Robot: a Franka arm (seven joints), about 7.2 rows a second.
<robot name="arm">
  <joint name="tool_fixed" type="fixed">
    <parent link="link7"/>
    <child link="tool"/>
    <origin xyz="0 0 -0.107" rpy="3.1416 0 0"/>
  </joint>
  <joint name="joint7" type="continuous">
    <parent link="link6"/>
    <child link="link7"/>
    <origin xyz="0.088 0 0" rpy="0 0 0"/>
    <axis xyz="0 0 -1"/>
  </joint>
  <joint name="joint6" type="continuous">
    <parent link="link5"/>
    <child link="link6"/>
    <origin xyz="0 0 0" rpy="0 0 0"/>
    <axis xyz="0 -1 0"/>
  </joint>
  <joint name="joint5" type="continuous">
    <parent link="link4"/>
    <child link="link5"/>
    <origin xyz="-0.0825 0 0.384" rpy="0 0 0"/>
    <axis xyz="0 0 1"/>
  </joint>
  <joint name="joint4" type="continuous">
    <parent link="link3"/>
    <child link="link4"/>
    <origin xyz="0.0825 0 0" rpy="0 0 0"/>
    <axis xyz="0 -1 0"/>
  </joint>
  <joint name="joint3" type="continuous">
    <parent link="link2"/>
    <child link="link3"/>
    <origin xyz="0 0 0.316" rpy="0 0 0"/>
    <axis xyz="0 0 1"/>
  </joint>
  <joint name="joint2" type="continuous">
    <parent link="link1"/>
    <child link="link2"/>
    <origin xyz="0 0 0" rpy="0 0 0"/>
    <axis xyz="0 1 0"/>
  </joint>
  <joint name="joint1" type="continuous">
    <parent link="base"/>
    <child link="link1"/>
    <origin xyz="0 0 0.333" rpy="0 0 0"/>
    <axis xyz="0 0 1"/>
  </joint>
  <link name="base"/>
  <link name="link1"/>
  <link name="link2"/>
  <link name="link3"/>
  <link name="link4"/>
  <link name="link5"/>
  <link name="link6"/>
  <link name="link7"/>
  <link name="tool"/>
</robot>
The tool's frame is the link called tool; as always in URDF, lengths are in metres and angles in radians. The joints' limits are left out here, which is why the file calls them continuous.
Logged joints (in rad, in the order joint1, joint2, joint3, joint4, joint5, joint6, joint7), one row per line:
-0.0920 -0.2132 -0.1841 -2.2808 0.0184 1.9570 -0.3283
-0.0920 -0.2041 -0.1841 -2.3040 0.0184 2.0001 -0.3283
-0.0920 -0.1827 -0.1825 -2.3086 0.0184 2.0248 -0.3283
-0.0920 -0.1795 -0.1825 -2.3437 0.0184 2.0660 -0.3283
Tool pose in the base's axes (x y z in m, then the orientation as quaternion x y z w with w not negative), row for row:
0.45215 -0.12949 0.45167 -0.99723 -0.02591 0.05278 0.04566
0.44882 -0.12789 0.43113 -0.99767 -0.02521 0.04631 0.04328
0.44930 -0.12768 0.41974 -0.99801 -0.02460 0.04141 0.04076
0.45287 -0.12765 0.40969 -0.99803 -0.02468 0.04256 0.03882
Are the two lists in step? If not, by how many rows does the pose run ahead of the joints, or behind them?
The pose runs 1 row behind the joints: the pose in row i belongs to the joints in row i - 1.
